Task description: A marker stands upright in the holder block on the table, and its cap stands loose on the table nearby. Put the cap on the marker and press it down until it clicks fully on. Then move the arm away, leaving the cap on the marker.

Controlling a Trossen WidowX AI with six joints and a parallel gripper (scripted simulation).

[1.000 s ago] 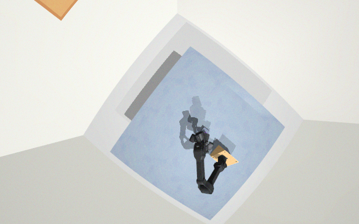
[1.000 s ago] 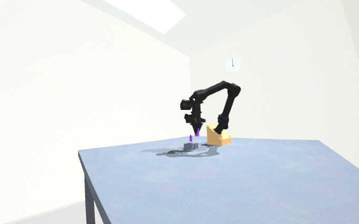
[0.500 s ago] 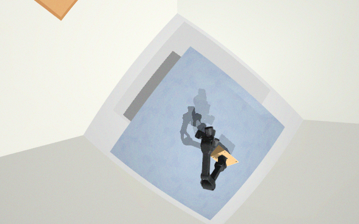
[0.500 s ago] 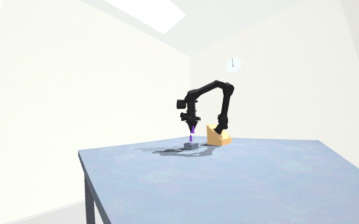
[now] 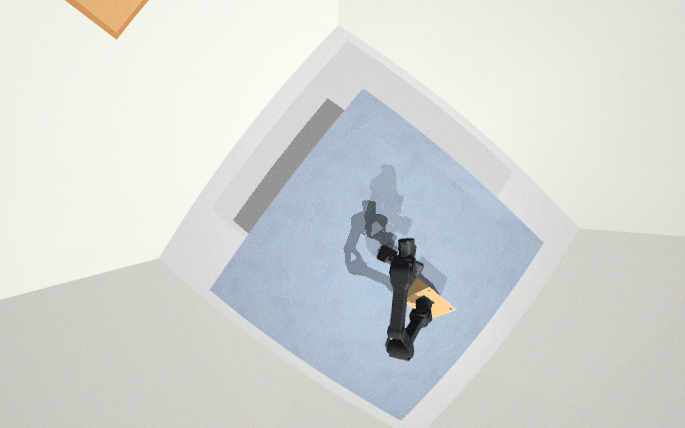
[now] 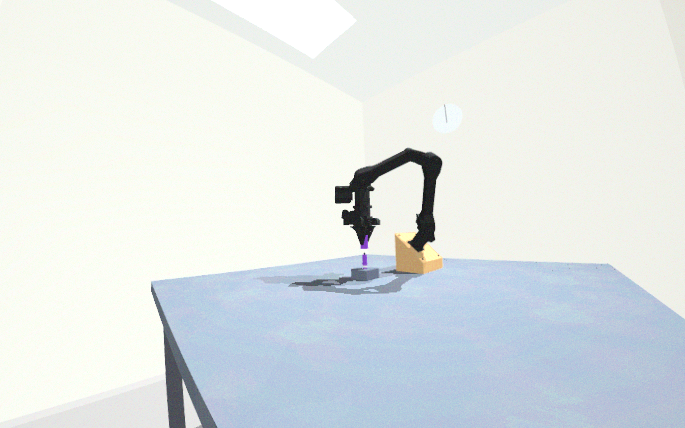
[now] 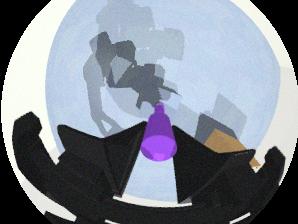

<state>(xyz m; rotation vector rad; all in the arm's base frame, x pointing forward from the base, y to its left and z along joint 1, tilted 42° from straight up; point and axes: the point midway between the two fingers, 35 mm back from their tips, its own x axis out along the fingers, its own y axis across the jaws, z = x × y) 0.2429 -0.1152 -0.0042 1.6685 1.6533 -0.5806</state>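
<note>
Right now my gripper tip is 11 cm above the grey holder block. Round my gripper tip: purple cap: 1 cm above.
</note>
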